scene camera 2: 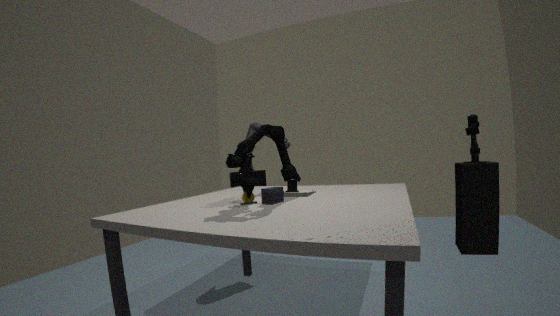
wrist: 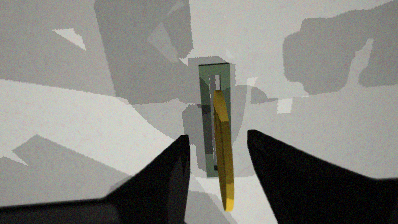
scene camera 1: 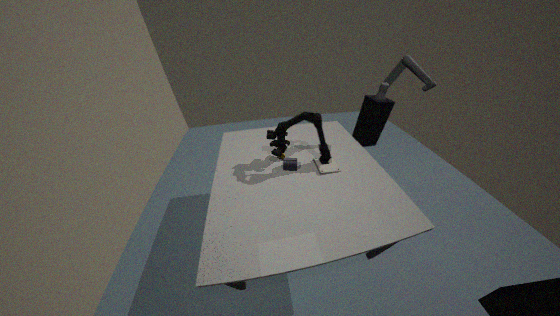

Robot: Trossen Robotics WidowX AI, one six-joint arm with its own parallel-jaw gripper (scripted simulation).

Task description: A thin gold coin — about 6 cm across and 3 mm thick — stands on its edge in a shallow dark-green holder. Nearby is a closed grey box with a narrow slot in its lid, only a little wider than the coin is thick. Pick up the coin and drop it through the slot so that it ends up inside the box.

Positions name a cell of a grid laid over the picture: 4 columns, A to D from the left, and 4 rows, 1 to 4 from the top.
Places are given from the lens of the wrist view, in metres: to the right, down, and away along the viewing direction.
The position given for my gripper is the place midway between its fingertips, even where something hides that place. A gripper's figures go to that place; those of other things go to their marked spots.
my gripper (wrist: C3): 0.01, 0.02, 0.11
gold coin (wrist: C3): 0.01, 0.02, 0.08
